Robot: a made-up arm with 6 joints. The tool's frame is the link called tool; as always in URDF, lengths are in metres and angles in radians. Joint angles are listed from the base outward.
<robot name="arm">
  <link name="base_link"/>
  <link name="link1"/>
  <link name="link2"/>
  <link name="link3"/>
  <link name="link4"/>
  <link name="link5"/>
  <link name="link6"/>
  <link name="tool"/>
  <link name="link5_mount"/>
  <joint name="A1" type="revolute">
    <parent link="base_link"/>
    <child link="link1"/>
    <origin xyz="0.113 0.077 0.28" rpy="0 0 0"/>
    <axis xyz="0 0 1"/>
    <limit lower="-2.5" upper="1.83"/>
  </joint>
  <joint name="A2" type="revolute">
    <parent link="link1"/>
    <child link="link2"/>
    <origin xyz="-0.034 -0.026 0.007" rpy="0 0 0"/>
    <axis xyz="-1 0 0"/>
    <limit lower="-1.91" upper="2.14"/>
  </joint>
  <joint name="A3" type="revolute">
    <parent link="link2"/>
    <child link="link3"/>
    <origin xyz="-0.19 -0.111 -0.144" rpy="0 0 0"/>
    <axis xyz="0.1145 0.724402 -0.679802"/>
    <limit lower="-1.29" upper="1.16"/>
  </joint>
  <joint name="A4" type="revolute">
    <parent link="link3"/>
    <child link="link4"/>
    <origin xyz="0.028 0.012 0.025" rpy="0 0 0"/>
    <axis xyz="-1 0 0"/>
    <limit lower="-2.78" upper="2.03"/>
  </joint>
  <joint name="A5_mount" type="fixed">
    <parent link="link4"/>
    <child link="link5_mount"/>
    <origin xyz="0.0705 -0.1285 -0.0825" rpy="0 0 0"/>
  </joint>
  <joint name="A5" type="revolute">
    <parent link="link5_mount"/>
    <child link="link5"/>
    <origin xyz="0.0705 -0.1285 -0.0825" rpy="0 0 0"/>
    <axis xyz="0 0 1"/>
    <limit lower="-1.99" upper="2"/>
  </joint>
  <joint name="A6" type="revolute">
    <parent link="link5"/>
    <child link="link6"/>
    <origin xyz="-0.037 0.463 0.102" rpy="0 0 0"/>
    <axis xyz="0 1 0"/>
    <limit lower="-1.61" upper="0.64"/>
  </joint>
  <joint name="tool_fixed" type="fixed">
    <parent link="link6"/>
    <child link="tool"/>
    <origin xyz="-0.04 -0.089 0.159" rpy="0 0 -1.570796"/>
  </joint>
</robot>
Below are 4 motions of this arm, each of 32 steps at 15 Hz.
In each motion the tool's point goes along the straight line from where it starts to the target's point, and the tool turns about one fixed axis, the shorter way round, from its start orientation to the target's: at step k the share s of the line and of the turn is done. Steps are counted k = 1, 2, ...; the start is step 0. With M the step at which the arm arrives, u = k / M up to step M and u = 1 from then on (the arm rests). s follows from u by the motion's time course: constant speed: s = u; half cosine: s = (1 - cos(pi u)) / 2; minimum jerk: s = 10 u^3 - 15 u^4 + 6 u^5.
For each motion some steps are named. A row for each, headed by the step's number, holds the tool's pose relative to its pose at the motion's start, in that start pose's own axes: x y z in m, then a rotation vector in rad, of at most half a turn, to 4 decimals.
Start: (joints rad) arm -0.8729 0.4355 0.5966 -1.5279 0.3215 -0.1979
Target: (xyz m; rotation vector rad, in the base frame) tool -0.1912 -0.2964 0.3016 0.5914 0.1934 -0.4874
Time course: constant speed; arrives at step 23
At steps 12, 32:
12: 0.0499 0.2271 -0.0018 -0.7245 0.1977 0.9040
32: 0.0956 0.4353 -0.0034 -1.3886 0.3790 1.7326

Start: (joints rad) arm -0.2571 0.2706 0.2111 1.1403 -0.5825 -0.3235
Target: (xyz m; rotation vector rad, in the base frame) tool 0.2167 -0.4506 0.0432 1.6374 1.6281 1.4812
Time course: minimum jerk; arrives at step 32
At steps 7, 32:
7: -0.0058 0.0093 -0.0288 -0.0295 -0.0704 -0.0303
32: -0.0790 0.1270 -0.3933 -0.4017 -0.9600 -0.4129

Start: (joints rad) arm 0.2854 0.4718 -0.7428 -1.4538 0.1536 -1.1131
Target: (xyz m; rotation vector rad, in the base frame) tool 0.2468 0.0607 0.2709 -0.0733 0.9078 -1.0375
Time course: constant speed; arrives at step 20
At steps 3, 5, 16, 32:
3: 0.0399 0.0432 -0.0464 -0.1884 -0.0731 -0.1200
5: 0.0665 0.0721 -0.0774 -0.3140 -0.1218 -0.2000
16: 0.2128 0.2306 -0.2476 -1.0050 -0.3896 -0.6399
32: 0.2660 0.2882 -0.3095 -1.2562 -0.4870 -0.7998

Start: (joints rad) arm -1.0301 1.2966 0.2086 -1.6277 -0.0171 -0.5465
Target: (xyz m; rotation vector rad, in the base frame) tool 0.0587 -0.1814 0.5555 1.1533 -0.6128 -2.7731
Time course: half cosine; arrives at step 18
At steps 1, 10, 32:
1: 0.0000 0.0029 -0.0011 -0.0004 0.0020 -0.0019
10: -0.0038 0.2264 -0.0827 -0.0297 0.1555 -0.1504
32: -0.0065 0.3857 -0.1410 -0.0505 0.2650 -0.2563

